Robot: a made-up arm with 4 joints. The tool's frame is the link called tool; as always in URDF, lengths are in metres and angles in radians.
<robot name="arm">
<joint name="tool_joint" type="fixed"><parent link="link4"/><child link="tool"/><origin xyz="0.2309 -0.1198 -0.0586" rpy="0 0 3.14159"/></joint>
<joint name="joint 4" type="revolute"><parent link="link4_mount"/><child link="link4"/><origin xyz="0.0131 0.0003 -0.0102"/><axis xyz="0.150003 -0.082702 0.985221"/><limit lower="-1.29" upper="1.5"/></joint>
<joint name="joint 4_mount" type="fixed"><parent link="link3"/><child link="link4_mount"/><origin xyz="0.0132 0.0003 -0.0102"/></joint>
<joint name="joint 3" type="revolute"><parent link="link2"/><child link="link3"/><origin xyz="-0.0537 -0.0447 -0.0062"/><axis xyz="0 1 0"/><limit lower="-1.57" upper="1.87"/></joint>
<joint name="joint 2" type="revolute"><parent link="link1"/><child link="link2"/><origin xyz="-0.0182 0.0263 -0.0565"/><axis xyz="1 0 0"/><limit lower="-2.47" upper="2.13"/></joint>
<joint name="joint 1" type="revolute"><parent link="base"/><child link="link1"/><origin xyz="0.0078 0.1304 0.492"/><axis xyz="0.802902 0.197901 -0.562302"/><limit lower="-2.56" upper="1.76"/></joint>
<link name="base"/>
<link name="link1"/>
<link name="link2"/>
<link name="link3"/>
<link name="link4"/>
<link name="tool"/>
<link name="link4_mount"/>
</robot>
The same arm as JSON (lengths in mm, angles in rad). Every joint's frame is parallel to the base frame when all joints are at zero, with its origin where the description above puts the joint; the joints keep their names.
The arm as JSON. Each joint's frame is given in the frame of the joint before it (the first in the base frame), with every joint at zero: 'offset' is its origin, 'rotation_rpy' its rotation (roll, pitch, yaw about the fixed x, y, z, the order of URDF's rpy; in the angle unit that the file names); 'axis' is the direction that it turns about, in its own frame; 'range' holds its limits. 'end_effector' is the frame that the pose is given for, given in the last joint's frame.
{
  "length_unit": "mm",
  "angle_unit": "rad",
  "chain": [
    {
      "id": "joint 1",
      "offset": [
        7.8,
        130.4,
        492.0
      ],
      "rotation_rpy": [
        0.0,
        0.0,
        0.0
      ],
      "axis": [
        0.802902,
        0.197901,
        -0.562302
      ],
      "range": [
        -2.56,
        1.76
      ]
    },
    {
      "id": "joint 2",
      "offset": [
        -18.2,
        26.3,
        -56.5
      ],
      "rotation_rpy": [
        0.0,
        0.0,
        0.0
      ],
      "axis": "+x",
      "range": [
        -2.47,
        2.13
      ]
    },
    {
      "id": "joint 3",
      "offset": [
        -53.7,
        -44.7,
        -6.2
      ],
      "rotation_rpy": [
        0.0,
        0.0,
        0.0
      ],
      "axis": "+y",
      "range": [
        -1.57,
        1.87
      ]
    },
    {
      "id": "joint 4",
      "offset": [
        26.3,
        0.6,
        -20.4
      ],
      "rotation_rpy": [
        0.0,
        0.0,
        0.0
      ],
      "axis": [
        0.150003,
        -0.082702,
        0.985221
      ],
      "range": [
        -1.29,
        1.5
      ]
    }
  ],
  "end_effector": {
    "offset": [
      230.9,
      -119.8,
      -58.6
    ],
    "rotation_rpy": [
      0.0,
      0.0,
      3.1416
    ]
  }
}

